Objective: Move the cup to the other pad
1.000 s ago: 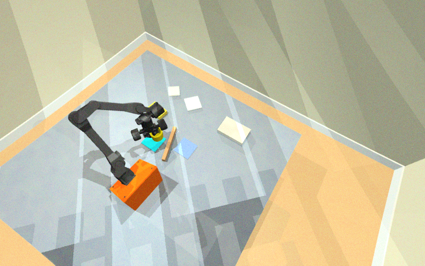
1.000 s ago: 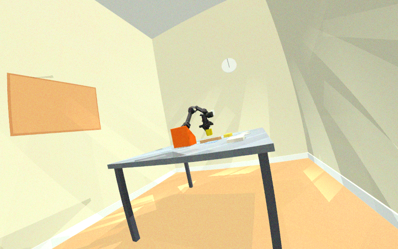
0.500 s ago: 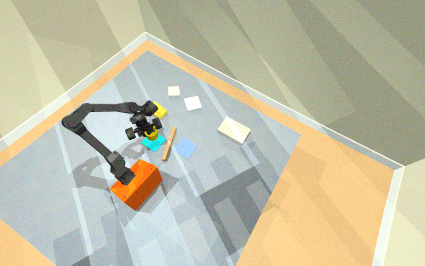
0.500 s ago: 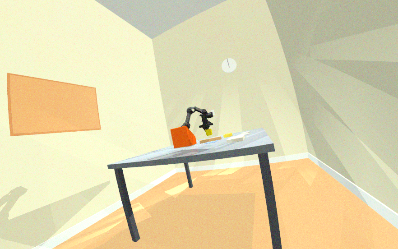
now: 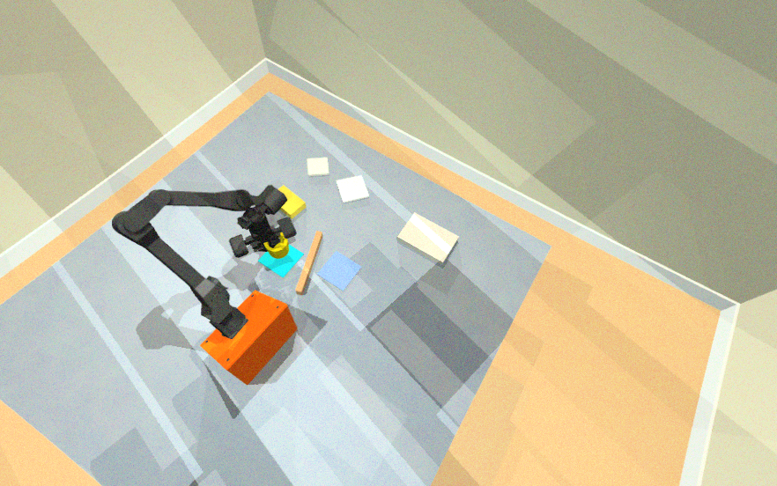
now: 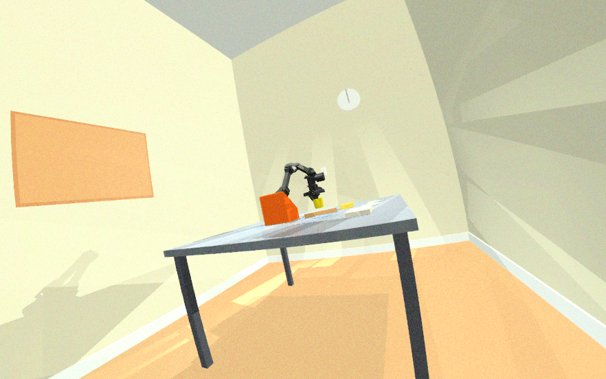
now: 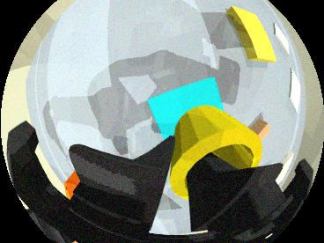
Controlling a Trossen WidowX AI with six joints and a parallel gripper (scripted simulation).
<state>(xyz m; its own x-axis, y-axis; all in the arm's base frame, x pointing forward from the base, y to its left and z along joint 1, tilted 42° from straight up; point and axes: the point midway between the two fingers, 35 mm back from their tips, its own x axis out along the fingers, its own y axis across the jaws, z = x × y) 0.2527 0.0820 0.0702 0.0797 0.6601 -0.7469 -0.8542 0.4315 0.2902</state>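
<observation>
The cyan pad is 9 cm below my gripper tip, 2 cm ahead of it and 1 cm to the right of it. The rest, counted from my gripper tip: wooden stick 11 cm to the right, 7 cm below, 6 cm ahead; yellow block 20 cm ahead, 10 cm to the left, 6 cm below; yellow cup 2 cm to the right, 2 cm ahead.
</observation>
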